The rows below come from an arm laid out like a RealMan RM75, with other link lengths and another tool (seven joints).
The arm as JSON. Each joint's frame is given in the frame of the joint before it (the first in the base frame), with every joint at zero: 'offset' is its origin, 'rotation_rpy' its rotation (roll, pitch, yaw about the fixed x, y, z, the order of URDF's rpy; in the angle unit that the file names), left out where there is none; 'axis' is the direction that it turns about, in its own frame. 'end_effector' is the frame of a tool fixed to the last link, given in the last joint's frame.
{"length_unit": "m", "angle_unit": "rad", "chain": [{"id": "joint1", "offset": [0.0, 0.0, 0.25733], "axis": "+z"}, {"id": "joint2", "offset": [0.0, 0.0, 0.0], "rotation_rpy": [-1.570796, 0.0, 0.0], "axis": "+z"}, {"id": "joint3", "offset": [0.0, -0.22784, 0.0], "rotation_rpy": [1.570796, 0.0, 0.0], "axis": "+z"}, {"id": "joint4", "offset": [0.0, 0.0, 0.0], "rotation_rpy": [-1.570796, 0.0, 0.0], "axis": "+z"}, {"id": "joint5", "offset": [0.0, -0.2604, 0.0], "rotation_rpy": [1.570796, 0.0, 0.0], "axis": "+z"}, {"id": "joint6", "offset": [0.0, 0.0, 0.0], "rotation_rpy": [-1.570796, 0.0, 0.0], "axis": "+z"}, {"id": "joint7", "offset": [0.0, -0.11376, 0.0], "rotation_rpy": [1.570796, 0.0, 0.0], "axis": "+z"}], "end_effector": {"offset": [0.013, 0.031, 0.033], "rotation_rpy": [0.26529, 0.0, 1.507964]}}
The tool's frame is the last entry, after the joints.
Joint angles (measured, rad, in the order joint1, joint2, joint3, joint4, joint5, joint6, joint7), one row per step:
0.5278 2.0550 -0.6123 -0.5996 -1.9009 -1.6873 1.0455
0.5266 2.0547 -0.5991 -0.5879 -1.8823 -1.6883 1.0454
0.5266 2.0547 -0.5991 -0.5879 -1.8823 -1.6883 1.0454
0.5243 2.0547 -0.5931 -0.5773 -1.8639 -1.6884 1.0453
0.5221 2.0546 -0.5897 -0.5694 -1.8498 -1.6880 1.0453
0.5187 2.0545 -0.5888 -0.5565 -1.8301 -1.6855 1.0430
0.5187 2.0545 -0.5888 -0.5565 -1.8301 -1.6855 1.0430
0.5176 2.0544 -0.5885 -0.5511 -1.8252 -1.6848 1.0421
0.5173 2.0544 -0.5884 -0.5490 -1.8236 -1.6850 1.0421
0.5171 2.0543 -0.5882 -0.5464 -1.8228 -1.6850 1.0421
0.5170 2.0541 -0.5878 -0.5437 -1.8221 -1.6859 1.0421
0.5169 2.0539 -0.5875 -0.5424 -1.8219 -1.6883 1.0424
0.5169 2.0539 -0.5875 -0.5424 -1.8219 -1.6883 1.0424
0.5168 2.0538 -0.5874 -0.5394 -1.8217 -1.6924 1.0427
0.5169 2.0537 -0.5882 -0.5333 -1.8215 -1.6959 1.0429
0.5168 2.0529 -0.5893 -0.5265 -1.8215 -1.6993 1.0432
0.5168 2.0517 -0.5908 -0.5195 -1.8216 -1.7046 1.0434
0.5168 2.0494 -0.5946 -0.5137 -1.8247 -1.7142 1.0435
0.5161 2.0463 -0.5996 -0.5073 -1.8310 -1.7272 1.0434
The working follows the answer.
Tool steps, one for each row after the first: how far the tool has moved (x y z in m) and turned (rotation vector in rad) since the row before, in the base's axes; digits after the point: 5 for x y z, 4 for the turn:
-0.00029 0.00030 0.00092 0.0145 0.0268 -0.0121
0.00000 0.00000 0.00000 0.0000 0.0000 0.0000
-0.00027 -0.00013 0.00014 0.0101 0.0226 -0.0100
-0.00005 -0.00017 0.00006 0.0073 0.0163 -0.0078
0.00015 -0.00047 -0.00083 0.0086 0.0203 -0.0103
0.00000 0.00000 0.00000 0.0000 0.0000 0.0000
0.00024 -0.00043 -0.00059 0.0011 0.0061 -0.0038
0.00002 -0.00022 -0.00025 -0.0003 0.0026 -0.0013
0.00012 -0.00028 -0.00037 -0.0009 0.0021 -0.0016
0.00005 -0.00037 -0.00031 -0.0013 0.0026 -0.0010
-0.00009 -0.00043 -0.00005 -0.0017 0.0022 0.0006
0.00000 0.00000 0.00000 0.0000 0.0000 0.0000
-0.00019 -0.00086 -0.00039 -0.0038 0.0040 0.0011
-0.00015 -0.00117 -0.00111 -0.0061 0.0051 -0.0001
0.00008 -0.00125 -0.00102 -0.0066 0.0047 -0.0007
-0.00002 -0.00147 -0.00089 -0.0077 0.0051 0.0009
-0.00002 -0.00211 -0.00061 -0.0123 0.0025 0.0058
0.00035 -0.00304 -0.00067 -0.0170 0.0010 0.0080

Tool pose at each row, in the base's axes (x y z in m, rotation vector in rad; rounded; the steps above come from the unrounded poses):
0.26704 0.32029 0.03031 2.0201 -2.2716 -0.7601
0.26675 0.32059 0.03123 1.9914 -2.2727 -0.8017
0.26675 0.32059 0.03123 1.9914 -2.2727 -0.8017
0.26648 0.32045 0.03137 1.9664 -2.2728 -0.8337
0.26643 0.32028 0.03143 1.9476 -2.2734 -0.8568
0.26658 0.31981 0.03060 1.9232 -2.2744 -0.8846
0.26658 0.31981 0.03060 1.9232 -2.2744 -0.8846
0.26682 0.31938 0.03001 1.9146 -2.2755 -0.8911
0.26684 0.31916 0.02975 1.9110 -2.2756 -0.8928
0.26695 0.31888 0.02938 1.9072 -2.2762 -0.8934
0.26701 0.31851 0.02907 1.9035 -2.2759 -0.8938
0.26692 0.31808 0.02903 1.9016 -2.2740 -0.8931
0.26692 0.31808 0.02903 1.9016 -2.2740 -0.8931
0.26673 0.31722 0.02864 1.8976 -2.2705 -0.8909
0.26658 0.31605 0.02753 1.8905 -2.2679 -0.8868
0.26667 0.31480 0.02651 1.8830 -2.2661 -0.8818
0.26664 0.31332 0.02562 1.8763 -2.2622 -0.8754
0.26662 0.31122 0.02501 1.8747 -2.2544 -0.8605
0.26697 0.30818 0.02434 1.8744 -2.2448 -0.8384

